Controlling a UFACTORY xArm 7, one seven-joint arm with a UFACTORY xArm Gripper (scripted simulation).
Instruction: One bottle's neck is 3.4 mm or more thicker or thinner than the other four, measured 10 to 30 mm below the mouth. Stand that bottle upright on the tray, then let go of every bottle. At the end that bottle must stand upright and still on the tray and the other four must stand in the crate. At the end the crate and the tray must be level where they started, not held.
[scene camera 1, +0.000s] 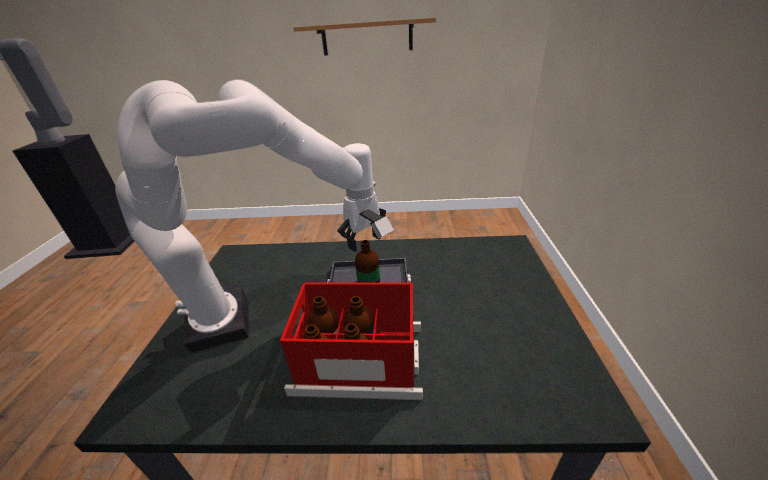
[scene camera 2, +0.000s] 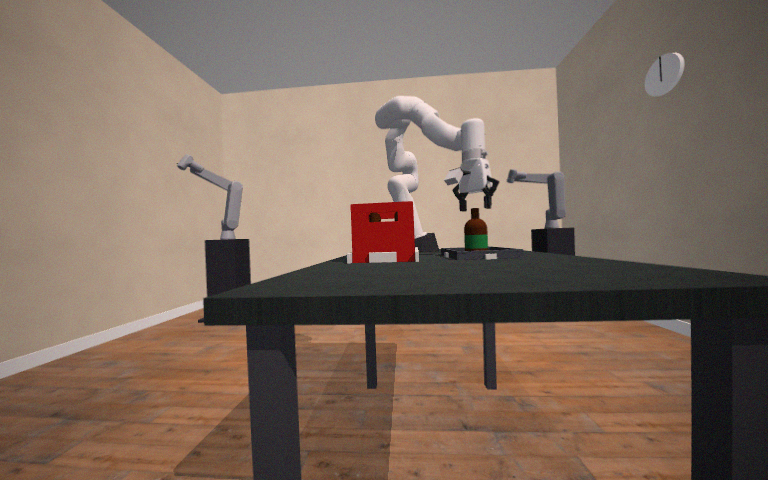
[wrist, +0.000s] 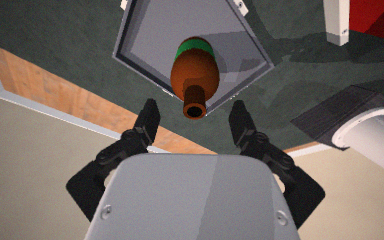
The pictures show: the gripper, a tray, a bottle and a crate.
The gripper also shows in scene camera 2 and in the wrist view.
